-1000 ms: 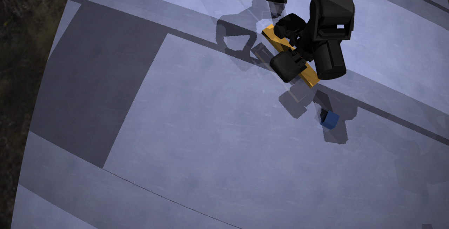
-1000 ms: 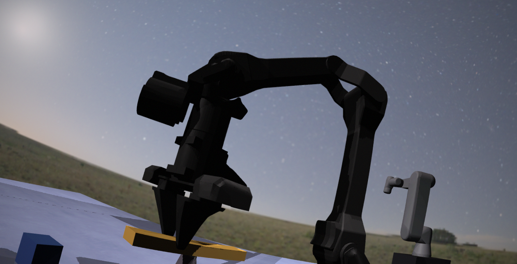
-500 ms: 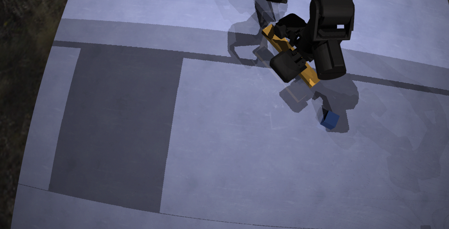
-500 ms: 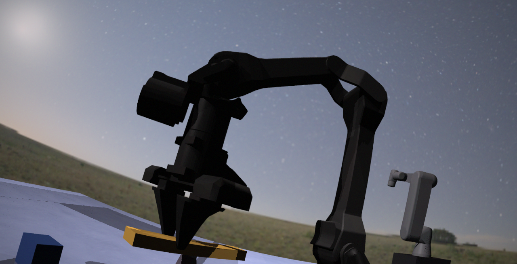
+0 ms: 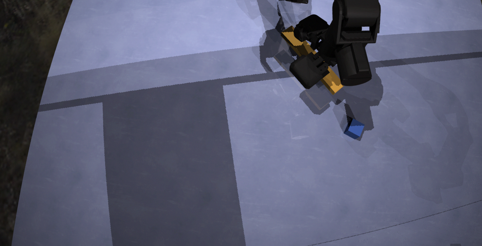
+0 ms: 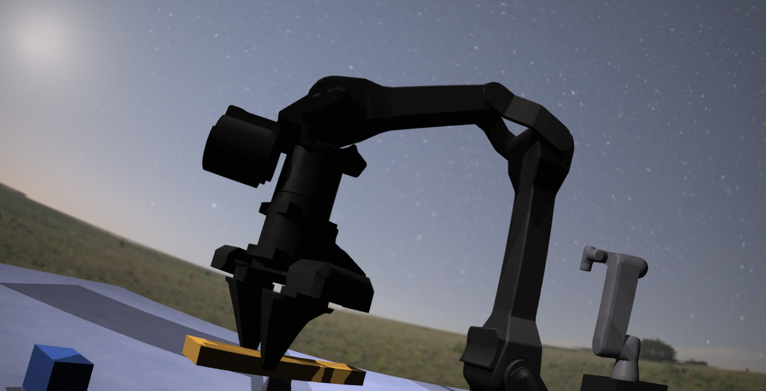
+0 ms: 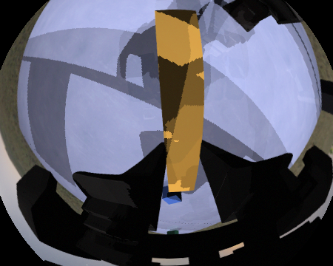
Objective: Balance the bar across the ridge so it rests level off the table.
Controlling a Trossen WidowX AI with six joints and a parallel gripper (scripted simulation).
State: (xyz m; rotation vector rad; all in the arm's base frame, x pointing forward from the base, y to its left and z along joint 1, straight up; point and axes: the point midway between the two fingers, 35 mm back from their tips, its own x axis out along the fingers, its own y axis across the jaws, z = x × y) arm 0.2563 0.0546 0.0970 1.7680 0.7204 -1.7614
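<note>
Right now my gripper tip is 2 cm past the orange bar and 2 cm to the left of it. Round my gripper tip: blue cube: 12 cm ahead, 10 cm to the left, 5 cm below.
</note>
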